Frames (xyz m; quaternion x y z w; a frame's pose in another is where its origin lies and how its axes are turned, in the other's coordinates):
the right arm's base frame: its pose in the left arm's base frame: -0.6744 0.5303 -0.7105 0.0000 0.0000 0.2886 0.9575
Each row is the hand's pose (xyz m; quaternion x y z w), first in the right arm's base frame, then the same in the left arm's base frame.
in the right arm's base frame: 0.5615 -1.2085 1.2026 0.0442 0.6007 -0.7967 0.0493
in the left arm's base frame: 0.4614 -0.1666 0.4921 -0.1310 0.5879 -0.7486 0.2771
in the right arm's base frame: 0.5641 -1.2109 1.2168 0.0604 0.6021 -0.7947 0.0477
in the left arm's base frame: 0.4649 -0.1672 0.5063 -0.1159 0.5939 -0.7471 0.2750
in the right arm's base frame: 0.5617 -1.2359 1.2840 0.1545 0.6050 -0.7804 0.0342
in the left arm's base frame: 0.4767 -0.1893 0.5735 -0.0267 0.6238 -0.7373 0.2579
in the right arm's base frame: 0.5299 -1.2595 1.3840 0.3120 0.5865 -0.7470 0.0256
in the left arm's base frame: 0.4633 -0.2266 0.6735 0.1295 0.6516 -0.7078 0.2401
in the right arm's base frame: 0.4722 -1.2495 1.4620 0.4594 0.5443 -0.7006 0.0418
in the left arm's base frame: 0.4096 -0.2501 0.7515 0.2828 0.6538 -0.6588 0.2422
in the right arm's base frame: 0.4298 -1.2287 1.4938 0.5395 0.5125 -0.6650 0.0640
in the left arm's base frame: 0.3628 -0.2562 0.7833 0.3686 0.6464 -0.6182 0.2532
